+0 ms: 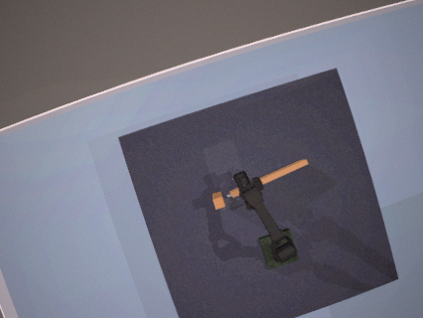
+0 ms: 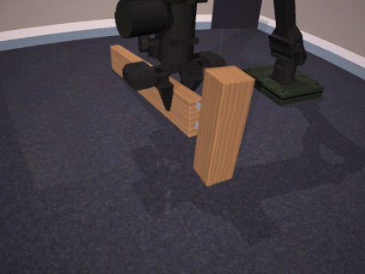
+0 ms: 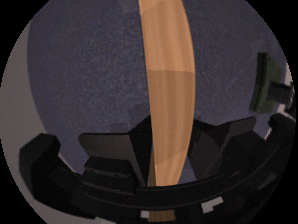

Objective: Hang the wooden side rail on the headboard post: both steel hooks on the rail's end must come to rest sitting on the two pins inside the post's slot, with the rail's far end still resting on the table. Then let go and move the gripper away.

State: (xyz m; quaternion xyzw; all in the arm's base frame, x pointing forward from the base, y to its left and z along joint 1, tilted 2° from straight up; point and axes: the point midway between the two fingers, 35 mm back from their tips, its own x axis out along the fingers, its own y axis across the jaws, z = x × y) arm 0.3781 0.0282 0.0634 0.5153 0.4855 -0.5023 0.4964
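My gripper tip is 140 mm to the right of the headboard post, 40 mm below it and 10 mm short of it.
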